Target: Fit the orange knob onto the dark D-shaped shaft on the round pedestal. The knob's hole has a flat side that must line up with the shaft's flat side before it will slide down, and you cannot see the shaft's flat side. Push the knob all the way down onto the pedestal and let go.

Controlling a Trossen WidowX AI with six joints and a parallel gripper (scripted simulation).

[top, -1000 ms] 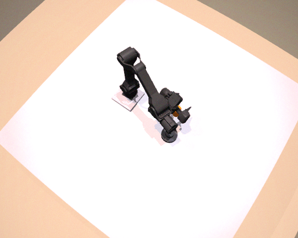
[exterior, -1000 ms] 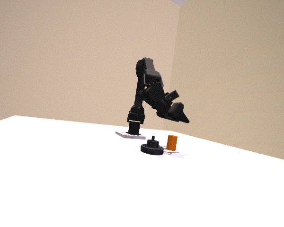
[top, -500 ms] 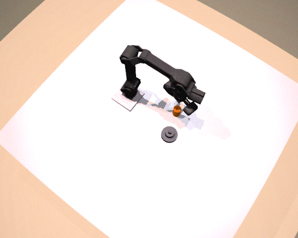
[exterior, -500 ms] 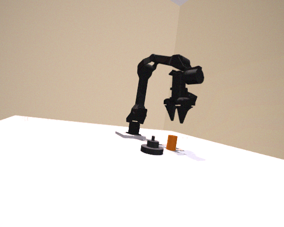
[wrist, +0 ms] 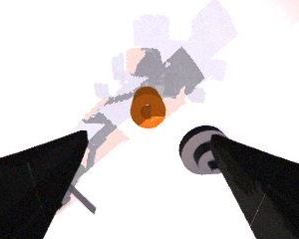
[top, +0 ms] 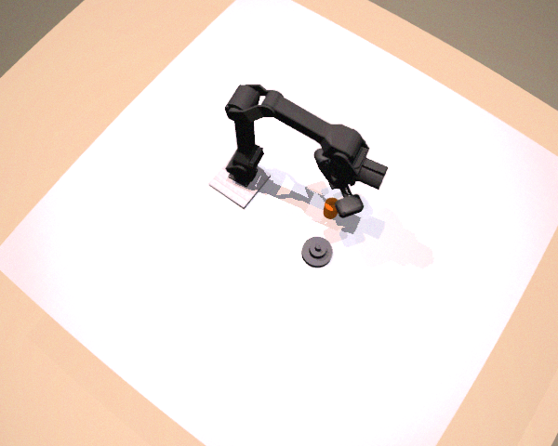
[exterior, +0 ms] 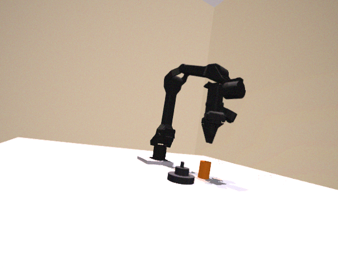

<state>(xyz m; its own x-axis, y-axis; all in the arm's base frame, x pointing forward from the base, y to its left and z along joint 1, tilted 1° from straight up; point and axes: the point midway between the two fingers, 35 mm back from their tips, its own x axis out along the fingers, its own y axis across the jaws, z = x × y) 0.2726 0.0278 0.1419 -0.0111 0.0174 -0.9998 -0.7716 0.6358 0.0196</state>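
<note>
Right now my gripper tip is 10 cm above the orange knob. The rest, counted from my gripper tip: pedestal (13 cm to the right, 10 cm below, 3 cm ahead).
</note>
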